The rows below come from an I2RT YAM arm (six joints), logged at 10 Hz.
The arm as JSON. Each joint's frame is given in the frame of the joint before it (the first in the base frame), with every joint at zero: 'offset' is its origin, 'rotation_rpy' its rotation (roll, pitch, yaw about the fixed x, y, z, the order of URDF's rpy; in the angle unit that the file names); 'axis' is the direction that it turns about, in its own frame. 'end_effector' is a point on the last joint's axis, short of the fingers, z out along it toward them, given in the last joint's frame.
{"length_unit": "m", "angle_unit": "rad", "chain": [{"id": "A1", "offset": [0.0, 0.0, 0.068], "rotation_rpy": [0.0, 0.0, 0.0], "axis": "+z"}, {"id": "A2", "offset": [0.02, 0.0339, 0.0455], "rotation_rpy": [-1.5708, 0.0, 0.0], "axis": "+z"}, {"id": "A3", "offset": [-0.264, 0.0, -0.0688], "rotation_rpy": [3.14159, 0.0, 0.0], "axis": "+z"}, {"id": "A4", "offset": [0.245, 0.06, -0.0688], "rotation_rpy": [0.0, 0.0, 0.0], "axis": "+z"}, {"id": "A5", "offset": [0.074, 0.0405, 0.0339], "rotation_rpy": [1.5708, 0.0, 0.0], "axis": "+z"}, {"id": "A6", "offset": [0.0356, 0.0, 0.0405], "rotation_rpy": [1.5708, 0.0, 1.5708], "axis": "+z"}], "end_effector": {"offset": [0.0, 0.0, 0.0], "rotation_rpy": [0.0, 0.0, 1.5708]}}
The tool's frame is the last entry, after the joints.
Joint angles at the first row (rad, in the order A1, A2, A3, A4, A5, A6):
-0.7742 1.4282 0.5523 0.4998 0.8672 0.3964
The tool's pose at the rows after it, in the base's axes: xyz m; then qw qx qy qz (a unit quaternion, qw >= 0):
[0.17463, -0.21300, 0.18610, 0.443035, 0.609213, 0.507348, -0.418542]
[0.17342, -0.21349, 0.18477, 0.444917, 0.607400, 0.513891, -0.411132]
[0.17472, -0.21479, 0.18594, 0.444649, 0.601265, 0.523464, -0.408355]
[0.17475, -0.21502, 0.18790, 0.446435, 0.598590, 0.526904, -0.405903]
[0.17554, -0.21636, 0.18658, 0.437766, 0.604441, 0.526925, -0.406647]
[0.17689, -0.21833, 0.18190, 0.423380, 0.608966, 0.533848, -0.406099]
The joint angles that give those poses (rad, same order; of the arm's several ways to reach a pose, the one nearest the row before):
-0.7907 1.4236 0.5370 0.5062 0.8057 0.4001
-0.7975 1.4226 0.5322 0.5070 0.7794 0.3988
-0.7992 1.4244 0.5405 0.5005 0.7605 0.3828
-0.8007 1.4181 0.5441 0.4936 0.7491 0.3770
-0.8011 1.4269 0.5556 0.4661 0.7590 0.3923
-0.8023 1.4476 0.5675 0.4347 0.7620 0.4048

